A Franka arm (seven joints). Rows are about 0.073 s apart.
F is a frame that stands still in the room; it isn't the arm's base.
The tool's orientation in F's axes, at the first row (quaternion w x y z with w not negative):
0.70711, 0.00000, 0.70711, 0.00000
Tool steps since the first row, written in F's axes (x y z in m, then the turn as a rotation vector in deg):
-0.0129, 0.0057, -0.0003, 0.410, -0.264, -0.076
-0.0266, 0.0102, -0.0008, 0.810, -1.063, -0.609
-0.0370, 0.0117, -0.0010, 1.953, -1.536, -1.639
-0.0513, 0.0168, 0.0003, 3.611, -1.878, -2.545
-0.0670, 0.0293, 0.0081, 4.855, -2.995, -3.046
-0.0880, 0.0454, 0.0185, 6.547, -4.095, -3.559
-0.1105, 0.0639, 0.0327, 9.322, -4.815, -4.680
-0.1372, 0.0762, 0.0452, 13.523, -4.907, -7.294
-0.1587, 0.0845, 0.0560, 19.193, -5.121, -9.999
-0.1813, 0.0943, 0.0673, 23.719, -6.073, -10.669
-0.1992, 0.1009, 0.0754, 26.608, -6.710, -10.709
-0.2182, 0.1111, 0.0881, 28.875, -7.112, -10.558
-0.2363, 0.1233, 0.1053, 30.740, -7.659, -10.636
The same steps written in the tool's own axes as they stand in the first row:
0.0003, 0.0057, -0.0129, 0.076, -0.264, 0.410
0.0008, 0.0102, -0.0266, 0.609, -1.063, 0.810
0.0010, 0.0117, -0.0370, 1.639, -1.536, 1.953
-0.0003, 0.0168, -0.0513, 2.545, -1.878, 3.611
-0.0081, 0.0293, -0.0670, 3.046, -2.995, 4.855
-0.0185, 0.0454, -0.0880, 3.559, -4.095, 6.547
-0.0327, 0.0639, -0.1105, 4.680, -4.815, 9.322
-0.0452, 0.0762, -0.1372, 7.294, -4.907, 13.523
-0.0560, 0.0845, -0.1587, 9.999, -5.121, 19.193
-0.0673, 0.0943, -0.1813, 10.669, -6.073, 23.719
-0.0754, 0.1009, -0.1992, 10.709, -6.710, 26.608
-0.0881, 0.1111, -0.2182, 10.558, -7.112, 28.875
-0.1053, 0.1233, -0.2363, 10.636, -7.659, 30.740

